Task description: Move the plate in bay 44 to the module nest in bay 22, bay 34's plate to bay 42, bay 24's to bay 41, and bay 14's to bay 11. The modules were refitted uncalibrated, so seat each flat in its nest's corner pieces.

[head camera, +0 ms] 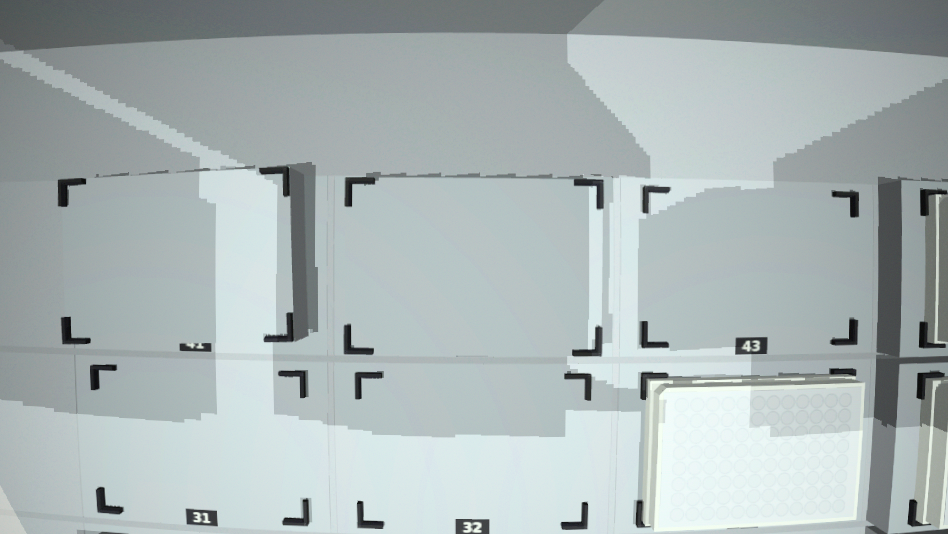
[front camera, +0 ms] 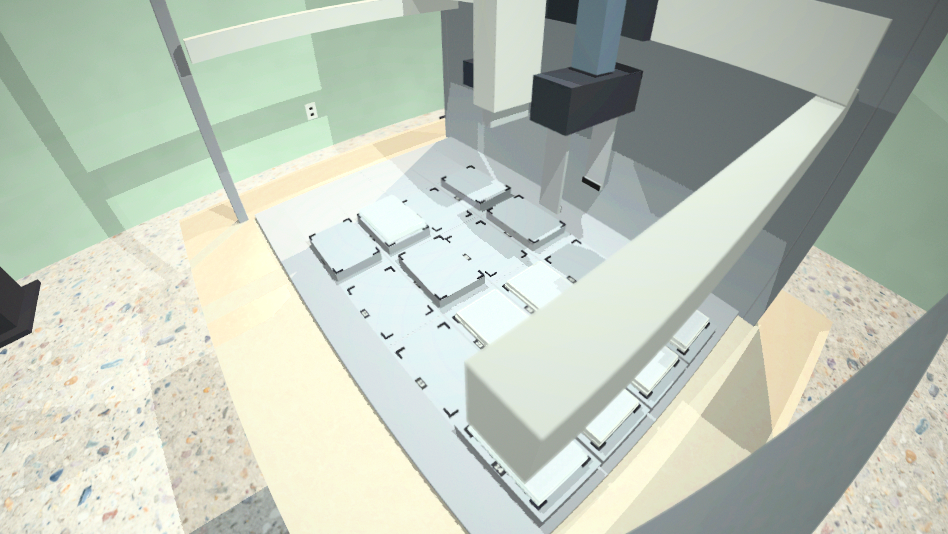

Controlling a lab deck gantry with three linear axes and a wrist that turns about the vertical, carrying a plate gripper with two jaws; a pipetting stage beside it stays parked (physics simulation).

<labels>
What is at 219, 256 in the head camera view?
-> A nest.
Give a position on a nest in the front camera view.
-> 344, 246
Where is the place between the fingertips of the gripper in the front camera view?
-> At 572, 196
</labels>
